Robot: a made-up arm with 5 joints. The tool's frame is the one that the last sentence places.
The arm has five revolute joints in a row. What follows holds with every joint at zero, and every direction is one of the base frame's.
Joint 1 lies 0.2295 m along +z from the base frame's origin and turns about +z.
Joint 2 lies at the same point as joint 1 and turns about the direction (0, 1, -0.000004).
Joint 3 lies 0.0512 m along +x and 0.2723 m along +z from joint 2 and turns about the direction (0, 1, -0.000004).
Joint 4 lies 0.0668 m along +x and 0.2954 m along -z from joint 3 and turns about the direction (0, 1, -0.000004).
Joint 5 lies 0.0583 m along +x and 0.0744 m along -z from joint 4 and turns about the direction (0, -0.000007, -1).
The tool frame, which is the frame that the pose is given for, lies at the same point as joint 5; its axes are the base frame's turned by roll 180, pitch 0 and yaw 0 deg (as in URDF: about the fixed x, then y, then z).
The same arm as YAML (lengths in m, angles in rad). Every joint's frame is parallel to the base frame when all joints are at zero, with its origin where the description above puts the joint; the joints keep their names.
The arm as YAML. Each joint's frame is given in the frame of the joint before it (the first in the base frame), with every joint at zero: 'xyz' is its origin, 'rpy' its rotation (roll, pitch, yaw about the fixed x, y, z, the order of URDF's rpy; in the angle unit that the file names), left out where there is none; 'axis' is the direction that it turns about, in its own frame. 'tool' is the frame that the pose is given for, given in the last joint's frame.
units:
  length: m
  angle: rad
joints:
  - name: joint 1
    type: revolute
    origin:
      xyz: [0.0, 0.0, 0.2295]
    axis: [0.0, 0.0, 1.0]
  - name: joint 2
    type: revolute
    origin:
      xyz: [0.0, 0.0, 0.0]
    axis: [0.0, 1.0, 0.0]
  - name: joint 3
    type: revolute
    origin:
      xyz: [0.0512, 0.0, 0.2723]
    axis: [0.0, 1.0, 0.0]
  - name: joint 4
    type: revolute
    origin:
      xyz: [0.0668, 0.0, -0.2954]
    axis: [0.0, 1.0, 0.0]
  - name: joint 5
    type: revolute
    origin:
      xyz: [0.0583, 0.0, -0.0744]
    axis: [0.0, 0.0, -1.0]
tool:
  origin:
    xyz: [0.0, 0.0, 0.0]
    rpy: [3.1416, 0.0, 0.0]

